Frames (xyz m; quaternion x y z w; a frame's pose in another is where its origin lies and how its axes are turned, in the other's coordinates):
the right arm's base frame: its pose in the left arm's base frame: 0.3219 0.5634 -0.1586 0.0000 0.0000 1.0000 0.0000
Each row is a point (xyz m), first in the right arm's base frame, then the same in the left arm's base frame.
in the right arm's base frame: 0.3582 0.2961 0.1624
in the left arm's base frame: -0.0363 0.2673 0.0038
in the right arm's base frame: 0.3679 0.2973 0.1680
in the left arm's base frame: -0.0460 0.2661 0.0094
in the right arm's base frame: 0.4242 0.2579 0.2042
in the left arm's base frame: -0.1023 0.3055 0.0456
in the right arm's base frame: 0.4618 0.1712 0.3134
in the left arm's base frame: -0.1399 0.3922 0.1548
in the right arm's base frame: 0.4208 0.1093 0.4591
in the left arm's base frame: -0.0989 0.4541 0.3005
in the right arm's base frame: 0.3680 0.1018 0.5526
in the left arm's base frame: -0.0461 0.4616 0.3940
